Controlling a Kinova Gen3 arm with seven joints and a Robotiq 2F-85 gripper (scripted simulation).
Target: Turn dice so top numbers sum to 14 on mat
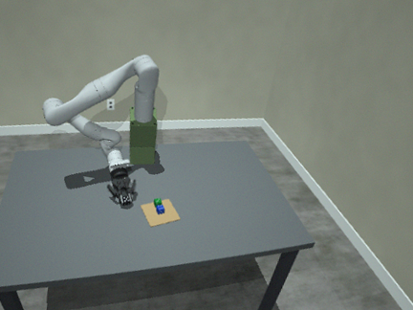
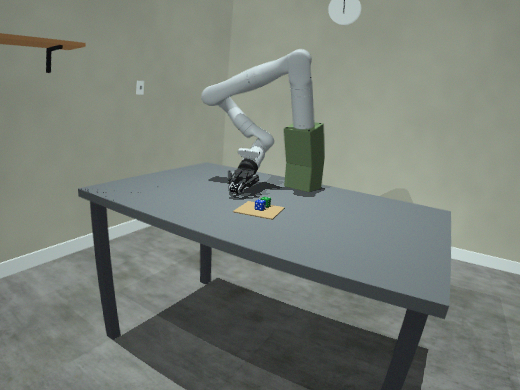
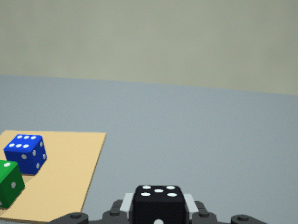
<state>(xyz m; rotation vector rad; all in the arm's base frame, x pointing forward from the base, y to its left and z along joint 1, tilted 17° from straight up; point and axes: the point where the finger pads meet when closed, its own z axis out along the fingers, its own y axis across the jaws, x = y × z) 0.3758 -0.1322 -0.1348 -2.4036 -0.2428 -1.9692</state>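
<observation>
My hand is 2 cm short of the green die, 14 cm to the right of it and 2 cm above it. Also, from my hand: tan mat (7 cm ahead, 14 cm to the left, 4 cm below); black die (right at my hand); blue die (7 cm ahead, 14 cm to the left, 2 cm below).
</observation>
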